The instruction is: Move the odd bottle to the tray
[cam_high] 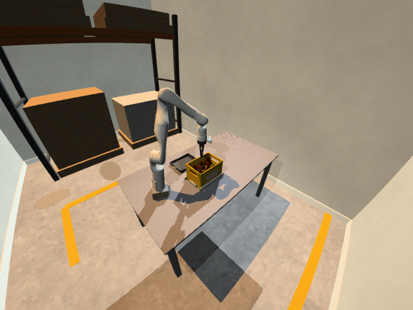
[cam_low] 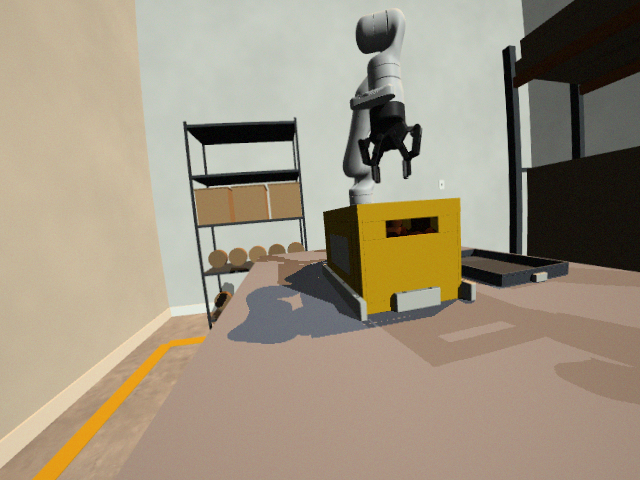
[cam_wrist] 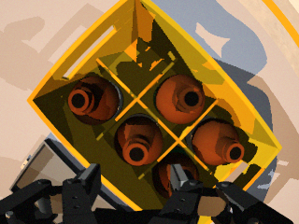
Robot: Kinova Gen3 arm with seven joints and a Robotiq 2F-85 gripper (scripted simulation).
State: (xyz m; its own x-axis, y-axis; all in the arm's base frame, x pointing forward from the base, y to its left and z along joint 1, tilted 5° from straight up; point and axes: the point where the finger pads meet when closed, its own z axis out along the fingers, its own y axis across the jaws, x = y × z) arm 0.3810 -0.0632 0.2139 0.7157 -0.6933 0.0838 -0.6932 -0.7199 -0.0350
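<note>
Now: the yellow crate 160 mm below my hand and 40 mm to the right of it. From my hand the other things lie so: dark tray 250 mm to the left, 230 mm below; then brown bottle 160 mm below, 90 mm behind, 80 mm to the right.
</note>
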